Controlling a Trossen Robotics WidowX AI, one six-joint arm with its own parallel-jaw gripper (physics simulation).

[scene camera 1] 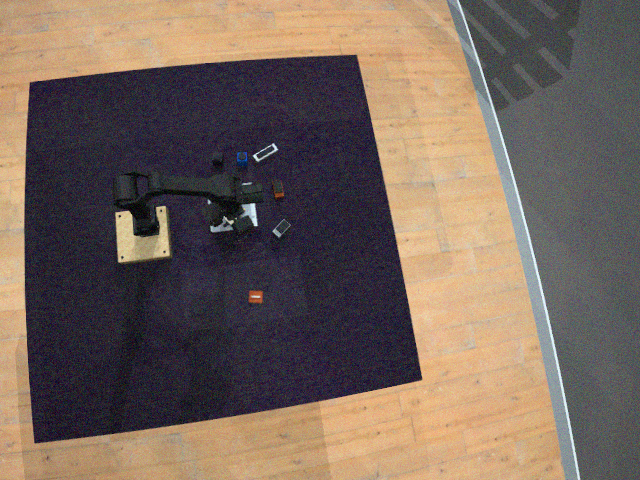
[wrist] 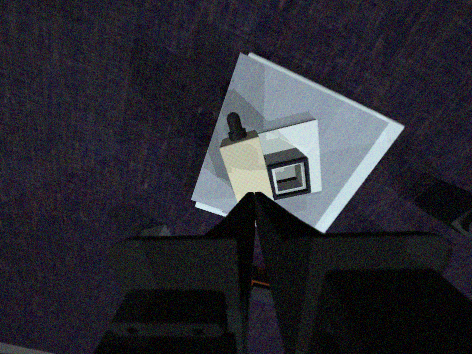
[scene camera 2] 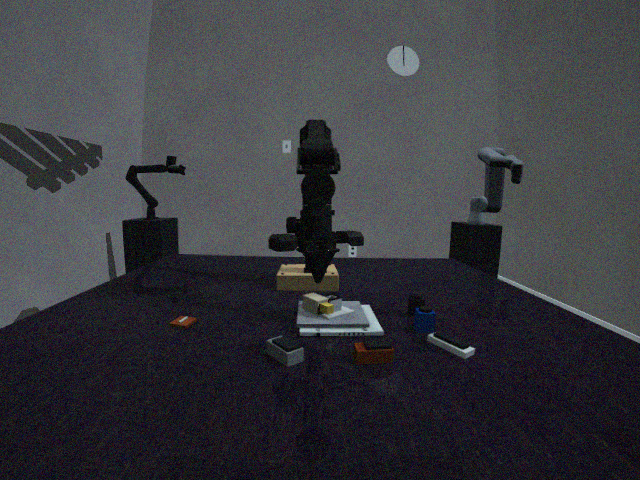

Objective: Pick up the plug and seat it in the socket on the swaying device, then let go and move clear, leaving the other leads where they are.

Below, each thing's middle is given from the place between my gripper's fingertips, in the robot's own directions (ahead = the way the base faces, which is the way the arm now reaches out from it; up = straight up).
Labels:
Now: hand 50 mm above the plug (wrist: 242,154). The rest, counted from my hand: black block (wrist: 440,201): 30 mm behind, 230 mm to the left, 60 mm below; device (scene camera 2: 347,314): 10 mm behind, 30 mm to the left, 50 mm below.

